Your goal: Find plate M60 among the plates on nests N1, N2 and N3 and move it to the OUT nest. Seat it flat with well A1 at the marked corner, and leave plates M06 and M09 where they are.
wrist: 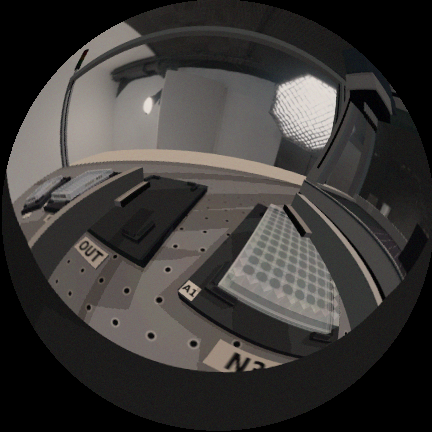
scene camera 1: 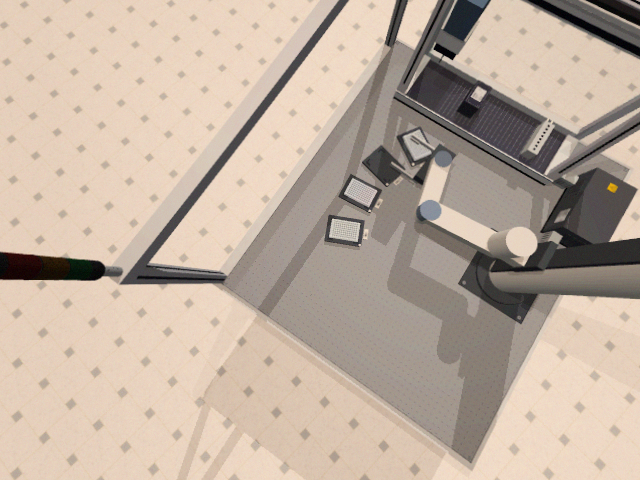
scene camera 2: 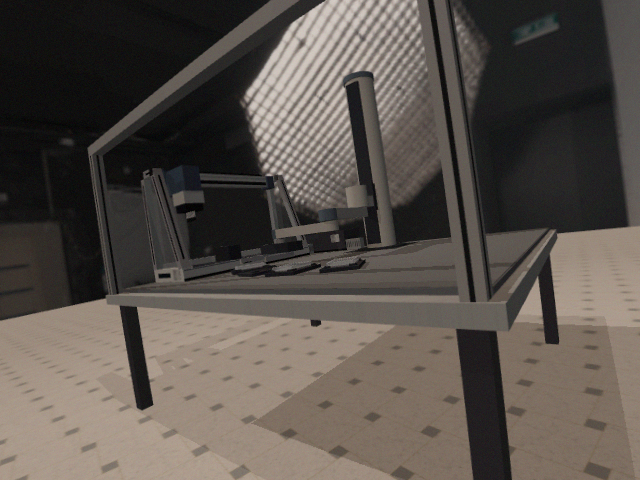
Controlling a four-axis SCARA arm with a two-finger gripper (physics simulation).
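Seen in the pictures: gripper, between the fingertips: (wrist: 218,185) (scene camera 1: 401,149) (scene camera 2: 252,260); arm's base, origin of its link: (scene camera 1: 503,274).
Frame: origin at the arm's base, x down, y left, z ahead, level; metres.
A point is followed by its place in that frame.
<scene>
My gripper (scene camera 1: 401,150) @(z 0.675, x -0.060, y -0.220 m) (wrist: 218,185) @(z 0.675, x -0.060, y -0.220 m) is open and empty. In the wrist view its left finger hangs over the OUT nest and its right finger over the right part of the plate on N3. The N3 plate (scene camera 1: 416,152) @(z 0.611, x -0.035, y -0.259 m) (wrist: 280,260) @(z 0.612, x -0.037, y -0.268 m) is clear with round wells and lies on its black nest (wrist: 220,255) @(z 0.623, x -0.025, y -0.227 m); an A1 tag marks the nest's near left corner. The black OUT nest (scene camera 1: 379,160) @(z 0.732, x -0.025, y -0.137 m) (wrist: 165,210) @(z 0.675, x -0.025, y -0.167 m) bears no plate. Two more plates (scene camera 1: 360,193) @(z 0.719, x -0.039, y 0.050 m) (scene camera 1: 344,229) @(z 0.688, x -0.038, y 0.228 m) lie on nests beyond OUT and also show at the wrist view's left edge. No plate's name is legible.
A dark tray (scene camera 1: 491,121) @(z 0.408, x -0.062, y -0.556 m) inside a metal frame stands behind N3, with a small dark block (scene camera 1: 470,105) @(z 0.532, x -0.127, y -0.515 m) and a white perforated strip (scene camera 1: 538,138) @(z 0.213, x -0.107, y -0.555 m) on it. A dark box (scene camera 1: 594,206) @(z -0.097, x -0.128, y -0.392 m) stands near the arm's column (scene camera 2: 379,165) @(z 0.033, x -0.422, y 0.067 m). Frame posts (scene camera 2: 460,155) @(z 1.044, x -0.216, y 0.714 m) rise from the table's edges.
</scene>
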